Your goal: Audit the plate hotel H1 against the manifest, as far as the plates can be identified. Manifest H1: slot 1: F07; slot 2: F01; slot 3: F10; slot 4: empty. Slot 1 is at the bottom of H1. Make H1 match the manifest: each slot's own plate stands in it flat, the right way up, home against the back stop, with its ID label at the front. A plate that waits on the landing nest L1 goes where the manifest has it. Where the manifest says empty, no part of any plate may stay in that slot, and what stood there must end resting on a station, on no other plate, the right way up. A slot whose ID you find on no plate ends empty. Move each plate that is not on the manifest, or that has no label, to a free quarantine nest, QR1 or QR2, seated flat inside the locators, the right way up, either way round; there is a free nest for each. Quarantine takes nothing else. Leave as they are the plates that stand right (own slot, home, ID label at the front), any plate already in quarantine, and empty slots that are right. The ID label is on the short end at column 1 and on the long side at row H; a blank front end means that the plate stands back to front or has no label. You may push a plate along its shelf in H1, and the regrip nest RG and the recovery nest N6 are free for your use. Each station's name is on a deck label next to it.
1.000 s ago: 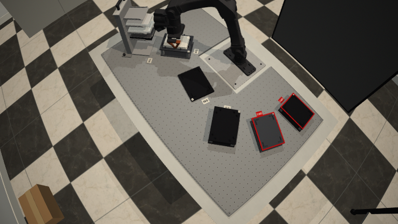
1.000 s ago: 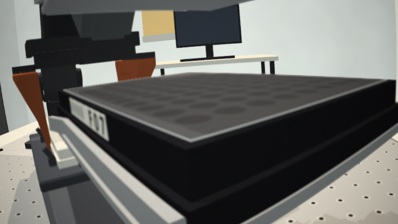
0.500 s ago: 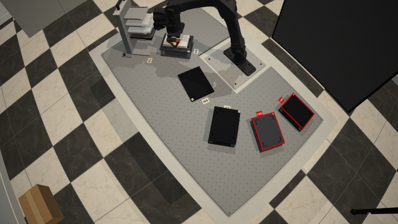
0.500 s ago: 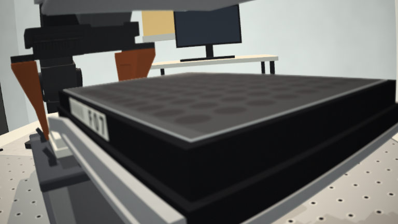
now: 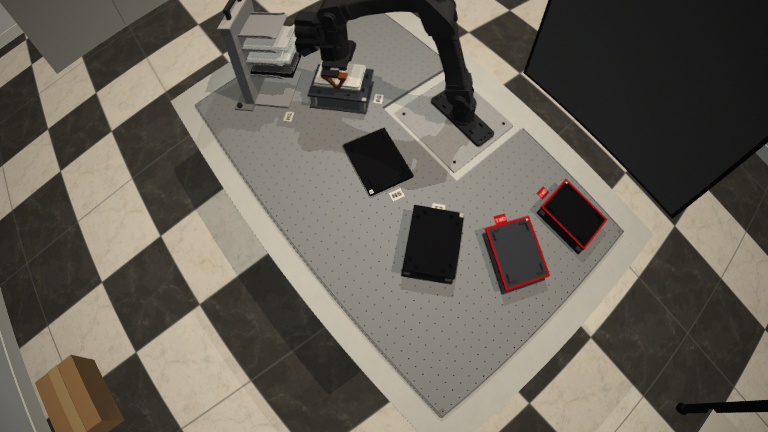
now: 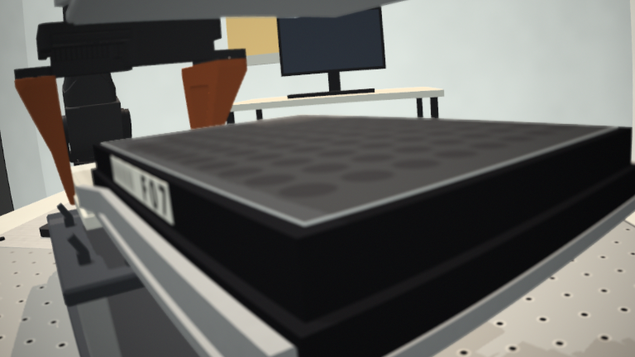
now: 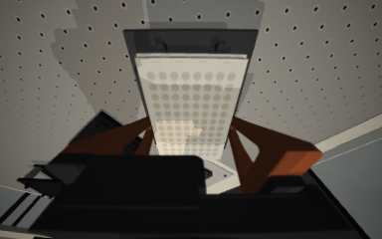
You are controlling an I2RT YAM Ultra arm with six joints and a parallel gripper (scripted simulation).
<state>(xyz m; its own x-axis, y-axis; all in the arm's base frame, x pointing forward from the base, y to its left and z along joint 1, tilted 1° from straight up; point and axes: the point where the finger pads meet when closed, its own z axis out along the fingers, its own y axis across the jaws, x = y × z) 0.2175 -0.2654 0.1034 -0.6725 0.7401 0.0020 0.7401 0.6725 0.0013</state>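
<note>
Right now the regrip nest RG is 30 mm below my hand. Also, from my hand: H1 deck label 160 mm ahead, 30 mm to the right, 90 mm below; then black plate 130 mm ahead, 140 mm to the right, 30 mm above; then white well plate right at my hand.
</note>
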